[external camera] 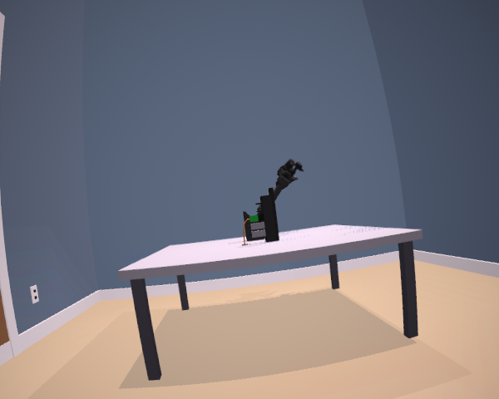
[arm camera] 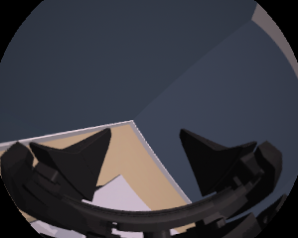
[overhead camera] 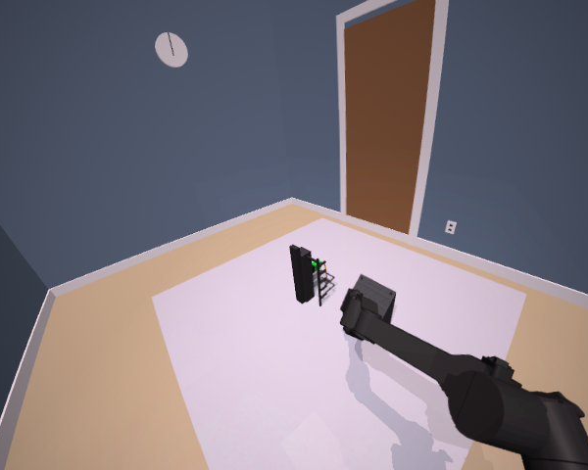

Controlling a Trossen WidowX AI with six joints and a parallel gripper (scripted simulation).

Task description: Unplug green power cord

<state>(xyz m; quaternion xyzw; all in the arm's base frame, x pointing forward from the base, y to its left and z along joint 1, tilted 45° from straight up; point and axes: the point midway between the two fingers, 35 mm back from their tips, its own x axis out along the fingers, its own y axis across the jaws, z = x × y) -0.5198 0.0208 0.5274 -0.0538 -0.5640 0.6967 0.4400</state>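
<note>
Now: gripper tip 83 cm short of the green plug, 42 cm to the left of it and 29 cm above it. The rest, counted from my gripper tip: black power strip (83 cm ahead, 35 cm to the right, 31 cm below).
</note>
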